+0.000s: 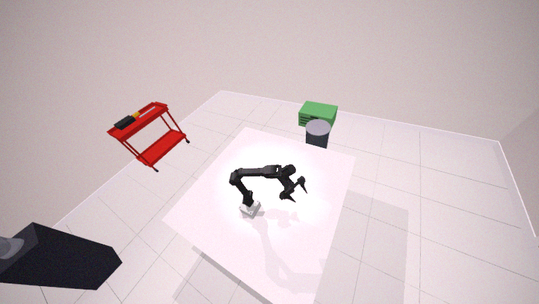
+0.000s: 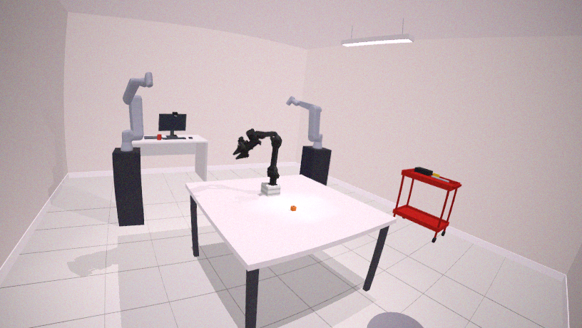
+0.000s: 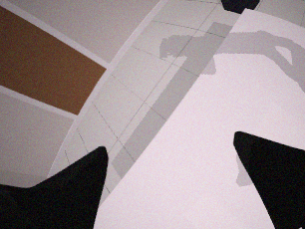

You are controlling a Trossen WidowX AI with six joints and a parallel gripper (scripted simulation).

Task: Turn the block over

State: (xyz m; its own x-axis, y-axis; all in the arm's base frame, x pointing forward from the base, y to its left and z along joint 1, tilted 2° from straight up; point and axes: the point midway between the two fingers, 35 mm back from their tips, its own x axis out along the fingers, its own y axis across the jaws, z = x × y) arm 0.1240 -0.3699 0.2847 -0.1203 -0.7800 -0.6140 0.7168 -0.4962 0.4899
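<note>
Right now the orange block is 24 cm ahead of my gripper tip, 39 cm to the left of it and 33 cm below it.
</note>
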